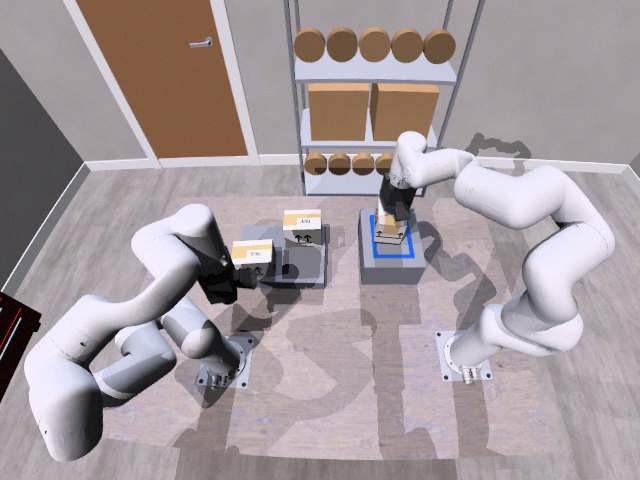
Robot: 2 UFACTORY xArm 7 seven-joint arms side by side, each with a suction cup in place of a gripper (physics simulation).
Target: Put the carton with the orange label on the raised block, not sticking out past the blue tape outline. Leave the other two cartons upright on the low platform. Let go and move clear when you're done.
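Where they show: right hand at its tool point: (391,211); left arm's base at its link origin: (226,360); right arm's base at its link origin: (463,354).
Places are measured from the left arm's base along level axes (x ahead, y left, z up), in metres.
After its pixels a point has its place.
Note:
A carton with a tan band (390,230) @[x 0.366, y -0.507, z 0.208 m] is at the raised grey block (391,275) @[x 0.285, y -0.525, z 0.066 m], within the blue tape outline (392,256) @[x 0.326, y -0.523, z 0.121 m] as far as it shows. My right gripper (391,212) is at its upper part and hides some of it; whether the suction holds is not visible. Two white cartons with yellow-tan bands stand upright at the low grey platform (310,263) @[x 0.337, y -0.250, z 0.048 m]: one carton (302,227) @[x 0.415, y -0.224, z 0.152 m] at the back, the other carton (252,252) @[x 0.317, y -0.067, z 0.143 m] at the left front. My left gripper (252,279) is close by the left front carton's near side; contact is unclear. No orange label can be told apart clearly.
The wooden table (330,413) @[x -0.136, y -0.331, z 0.000 m] carries both arms' bases. A shelf unit (375,73) with brown boxes and round items stands behind the table. The right arm (516,198) @[x 0.118, y -0.625, z 0.626 m] reaches in over the block from the right, and the left arm (170,299) @[x -0.030, y -0.072, z 0.539 m] bends over the left side.

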